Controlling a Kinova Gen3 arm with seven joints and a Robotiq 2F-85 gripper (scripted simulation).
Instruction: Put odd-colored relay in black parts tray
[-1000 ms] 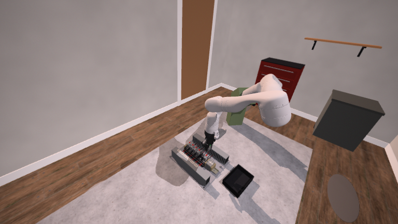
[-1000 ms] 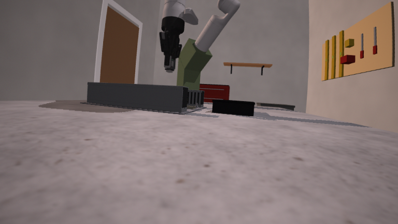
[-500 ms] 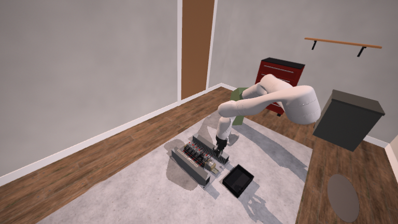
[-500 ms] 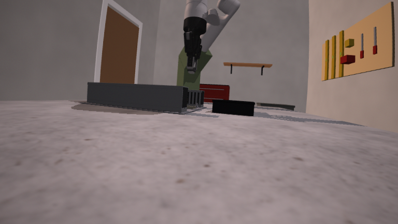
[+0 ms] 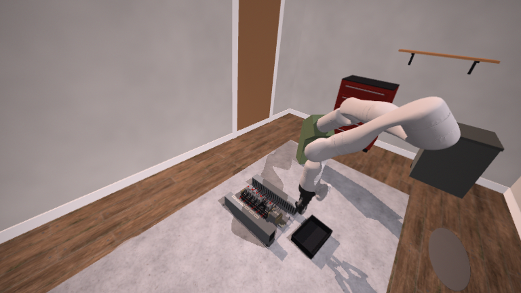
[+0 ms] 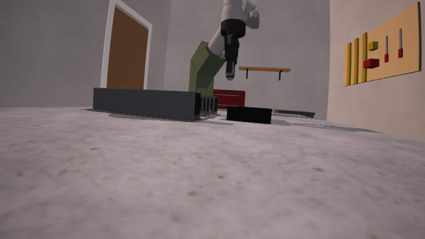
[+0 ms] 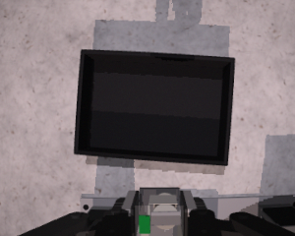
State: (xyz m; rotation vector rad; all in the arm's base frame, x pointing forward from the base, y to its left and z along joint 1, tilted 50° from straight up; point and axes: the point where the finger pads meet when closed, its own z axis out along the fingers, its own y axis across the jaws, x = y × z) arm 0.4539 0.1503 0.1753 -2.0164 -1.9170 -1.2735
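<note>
Right now my hand is 13 cm above the black parts tray, 7 cm to the right of it and 2 cm past it. Also, from my hand: relay 1 cm below.
</note>
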